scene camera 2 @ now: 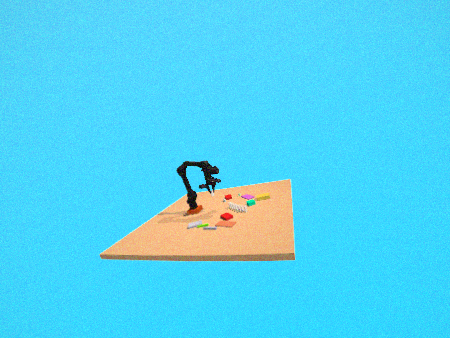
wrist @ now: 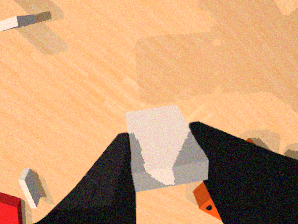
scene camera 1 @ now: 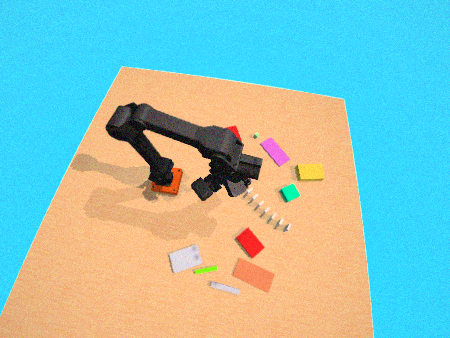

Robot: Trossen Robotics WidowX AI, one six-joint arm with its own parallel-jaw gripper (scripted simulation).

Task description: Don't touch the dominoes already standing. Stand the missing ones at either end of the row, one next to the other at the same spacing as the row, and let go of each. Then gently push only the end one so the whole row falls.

my gripper: holds a white domino (wrist: 164,152)
